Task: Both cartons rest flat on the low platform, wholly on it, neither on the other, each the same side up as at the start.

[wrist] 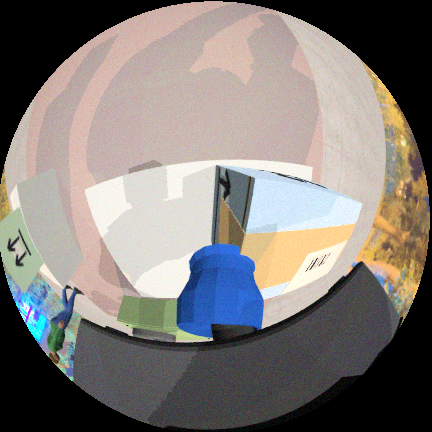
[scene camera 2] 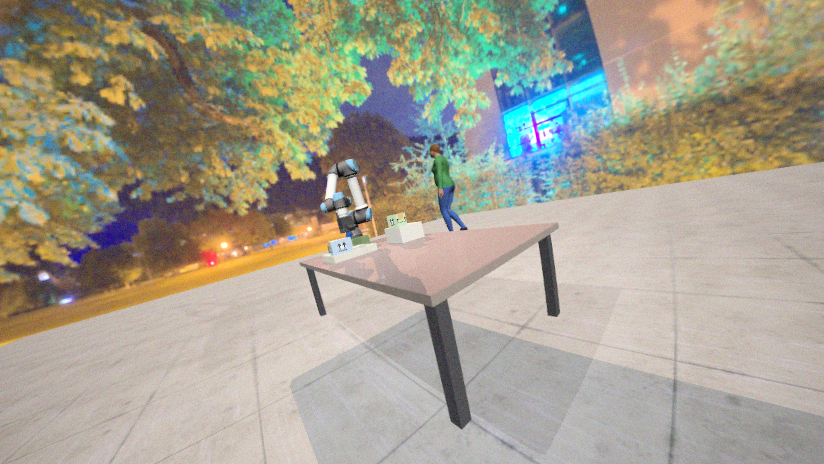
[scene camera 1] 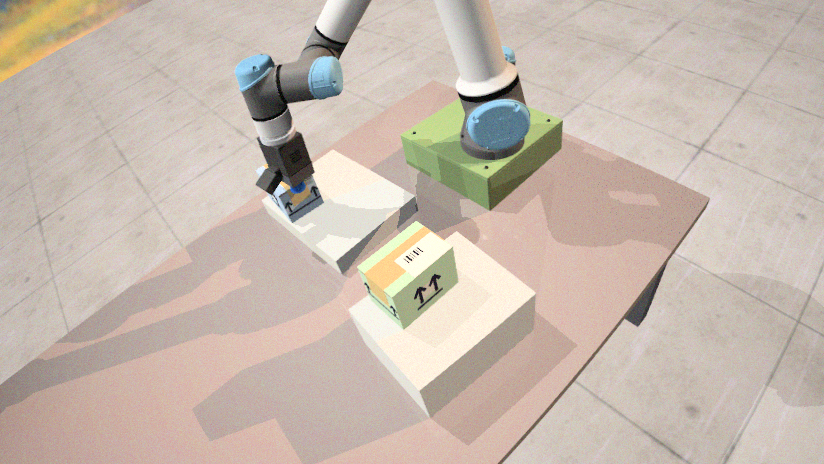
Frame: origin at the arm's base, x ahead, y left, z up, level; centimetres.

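Seen in the pictures: end effector, tool point: (wrist: 215,256) (scene camera 2: 349,238) (scene camera 1: 299,190); arm's base, origin of the base link: (wrist: 153,333) (scene camera 2: 354,237).
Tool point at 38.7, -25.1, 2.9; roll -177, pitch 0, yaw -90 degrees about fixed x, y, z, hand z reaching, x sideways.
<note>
Pixels of each thing's top centre, then the offset from my tool point to it, as dx, dy, dz. Level surfaces: height alone.
- blue carton with orange tape, middle of its top: (wrist: 317,254) (scene camera 1: 282,172) (scene camera 2: 338,239) -1.3, -7.5, +1.4
- low white platform, middle of its top: (wrist: 206,254) (scene camera 1: 333,198) (scene camera 2: 348,249) -6.9, +0.9, -7.6
- green carton with orange tape, middle of its top: (scene camera 1: 404,256) (scene camera 2: 395,214) +5.5, +39.4, +9.2
- higher white block, middle of its top: (scene camera 1: 440,302) (scene camera 2: 402,225) +4.6, +44.4, -0.5
- brown table, its level: dz -12.5
A blue carton with orange tape (scene camera 1: 308,201) (scene camera 2: 341,247) (wrist: 305,205) is at the outer left corner of the low white platform (scene camera 1: 357,172) (scene camera 2: 366,249) (wrist: 155,230). My suction gripper (scene camera 1: 297,189) (wrist: 217,252) has its blue cup against the carton's top, close to the edge above an arrow side; the cup looks squeezed. The carton looks slightly tilted in scene camera 1; its contact with the platform is partly hidden. A green carton with orange tape (scene camera 1: 429,288) (scene camera 2: 396,220) (wrist: 17,250) stands arrows up on the higher white block.
The higher white block (scene camera 1: 478,368) (scene camera 2: 409,232) (wrist: 50,225) stands beside the low platform. The arm's base is on a green box (scene camera 1: 449,178) (wrist: 145,310) behind them. All stand on the brown table (scene camera 1: 144,357) (scene camera 2: 461,253). A person (scene camera 2: 442,184) (wrist: 57,332) is beyond the table.
</note>
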